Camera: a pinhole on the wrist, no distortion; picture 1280 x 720 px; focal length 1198.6 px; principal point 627.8 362.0 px. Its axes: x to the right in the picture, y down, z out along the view. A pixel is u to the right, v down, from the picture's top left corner.
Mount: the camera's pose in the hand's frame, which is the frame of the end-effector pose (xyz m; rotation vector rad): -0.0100 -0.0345 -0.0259 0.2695 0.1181 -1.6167
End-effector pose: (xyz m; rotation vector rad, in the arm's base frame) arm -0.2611 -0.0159 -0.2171 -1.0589 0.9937 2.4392
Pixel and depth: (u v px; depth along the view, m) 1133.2 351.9 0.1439
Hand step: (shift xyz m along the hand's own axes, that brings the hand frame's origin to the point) -0.0284 -0.1276 0.0981
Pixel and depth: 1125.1 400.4 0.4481
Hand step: -0.0492 -0.3228 0.3626
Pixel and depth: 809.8 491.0 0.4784
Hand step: -0.0105 -0.2228 0.4228
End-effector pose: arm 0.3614 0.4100 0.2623 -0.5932 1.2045 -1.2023
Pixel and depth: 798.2 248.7 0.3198
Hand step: -0.0744 -0.1531 0.2691
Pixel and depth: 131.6 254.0 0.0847
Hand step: -0.0246 -0.0203 0.0638
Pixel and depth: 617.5 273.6 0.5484
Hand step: -0.1056 -0.1585 0.5012
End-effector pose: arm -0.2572 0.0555 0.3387 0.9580 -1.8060 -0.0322
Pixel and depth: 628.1 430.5 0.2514
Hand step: -0.0212 -0.0957 0.2181
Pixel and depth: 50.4 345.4 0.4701
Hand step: -0.0543 0.0727 0.4829
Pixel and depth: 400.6 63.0 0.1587
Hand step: -0.0641 -0.0407 0.1312
